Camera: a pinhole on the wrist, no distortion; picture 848 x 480 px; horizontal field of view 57.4 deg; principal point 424.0 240.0 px. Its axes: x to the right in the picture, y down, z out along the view. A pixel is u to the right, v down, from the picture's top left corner.
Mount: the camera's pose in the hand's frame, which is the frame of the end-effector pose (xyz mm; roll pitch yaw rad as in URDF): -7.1 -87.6 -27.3 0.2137 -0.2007 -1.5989
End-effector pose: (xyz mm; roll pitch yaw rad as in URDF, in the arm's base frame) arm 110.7 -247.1 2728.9 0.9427 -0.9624 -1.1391
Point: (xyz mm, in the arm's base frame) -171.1 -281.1 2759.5
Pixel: 582.4 360.0
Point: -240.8 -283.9 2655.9
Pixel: 744.7 125.9
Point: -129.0 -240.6 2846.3
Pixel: outside the picture
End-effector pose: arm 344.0 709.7 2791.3 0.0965 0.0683 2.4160
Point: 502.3 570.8 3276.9
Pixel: 390.4 62.3
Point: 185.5 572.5 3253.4
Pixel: 65.2 398.1
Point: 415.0 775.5 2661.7
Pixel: behind the camera
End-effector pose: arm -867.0 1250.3 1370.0 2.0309 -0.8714 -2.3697
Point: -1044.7 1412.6 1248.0
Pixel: 290.0 202.1
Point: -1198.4 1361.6 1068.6
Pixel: 685.7 194.2
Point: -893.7 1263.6 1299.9
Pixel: 123.2 47.6
